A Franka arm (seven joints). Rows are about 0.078 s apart.
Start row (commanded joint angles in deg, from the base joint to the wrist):
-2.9, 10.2, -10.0, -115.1, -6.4, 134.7, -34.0
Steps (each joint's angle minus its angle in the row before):
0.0, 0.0, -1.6, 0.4, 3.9, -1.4, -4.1
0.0, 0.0, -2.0, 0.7, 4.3, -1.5, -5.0
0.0, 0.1, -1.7, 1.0, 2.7, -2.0, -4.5
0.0, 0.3, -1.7, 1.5, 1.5, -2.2, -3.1
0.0, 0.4, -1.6, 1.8, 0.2, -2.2, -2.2
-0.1, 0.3, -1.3, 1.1, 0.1, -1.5, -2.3
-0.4, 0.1, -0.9, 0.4, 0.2, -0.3, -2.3
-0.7, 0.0, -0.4, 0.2, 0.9, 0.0, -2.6
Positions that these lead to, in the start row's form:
-2.9, 10.2, -11.6, -114.7, -2.5, 133.3, -38.1
-2.9, 10.2, -13.6, -114.0, 1.8, 131.8, -43.1
-2.9, 10.3, -15.3, -113.0, 4.5, 129.8, -47.6
-2.9, 10.6, -17.0, -111.5, 6.0, 127.6, -50.7
-2.9, 11.0, -18.6, -109.7, 6.2, 125.4, -52.9
-3.0, 11.3, -19.9, -108.6, 6.3, 123.9, -55.2
-3.4, 11.4, -20.8, -108.2, 6.5, 123.6, -57.5
-4.1, 11.4, -21.2, -108.0, 7.4, 123.6, -60.1

